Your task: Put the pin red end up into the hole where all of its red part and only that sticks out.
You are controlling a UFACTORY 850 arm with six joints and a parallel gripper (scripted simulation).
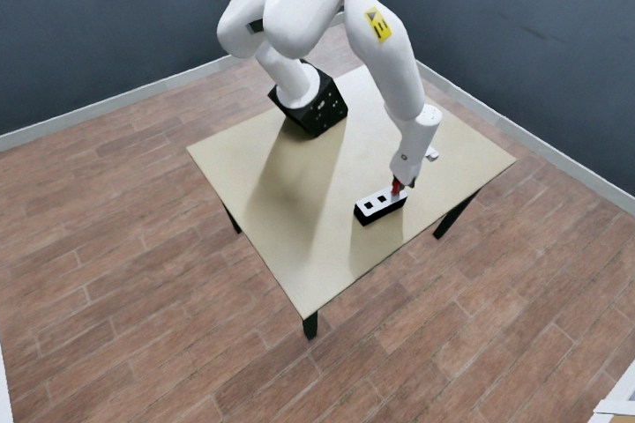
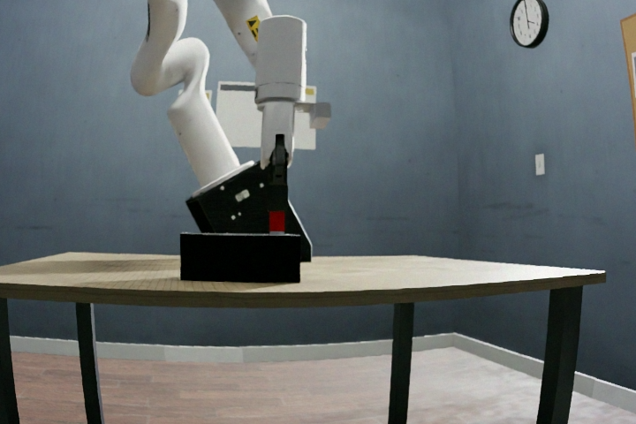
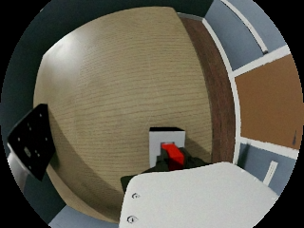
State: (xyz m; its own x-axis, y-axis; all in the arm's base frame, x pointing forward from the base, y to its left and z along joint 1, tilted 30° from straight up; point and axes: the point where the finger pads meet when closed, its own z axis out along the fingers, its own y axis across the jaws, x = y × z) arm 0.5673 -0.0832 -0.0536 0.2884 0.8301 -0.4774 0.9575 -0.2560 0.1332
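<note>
Right now my hand is 2 cm above the pin. Round my hand: black block 2 cm behind, 6 cm to the right, 9 cm below.
</note>
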